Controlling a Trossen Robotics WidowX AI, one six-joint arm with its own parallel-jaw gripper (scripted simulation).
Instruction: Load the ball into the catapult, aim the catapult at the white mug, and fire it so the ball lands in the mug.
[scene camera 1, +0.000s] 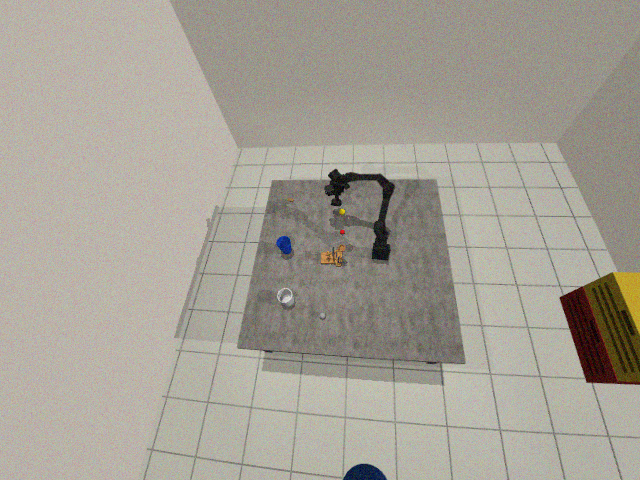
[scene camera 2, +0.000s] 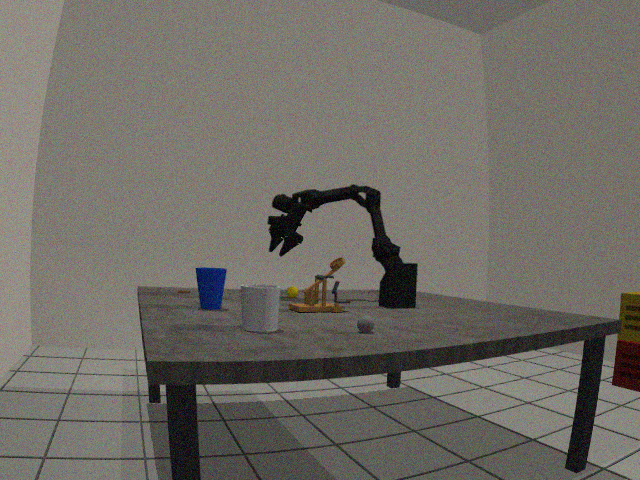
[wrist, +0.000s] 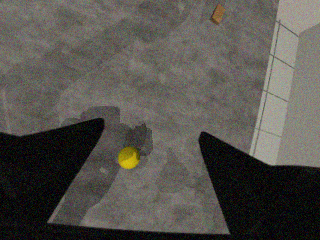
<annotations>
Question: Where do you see the gripper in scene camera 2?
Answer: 274, 253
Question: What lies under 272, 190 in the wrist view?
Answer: The gripper.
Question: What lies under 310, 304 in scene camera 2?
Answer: A wooden catapult.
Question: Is the gripper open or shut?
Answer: Open.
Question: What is the gripper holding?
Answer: Nothing.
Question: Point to a blue cup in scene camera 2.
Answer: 211, 281
</annotations>
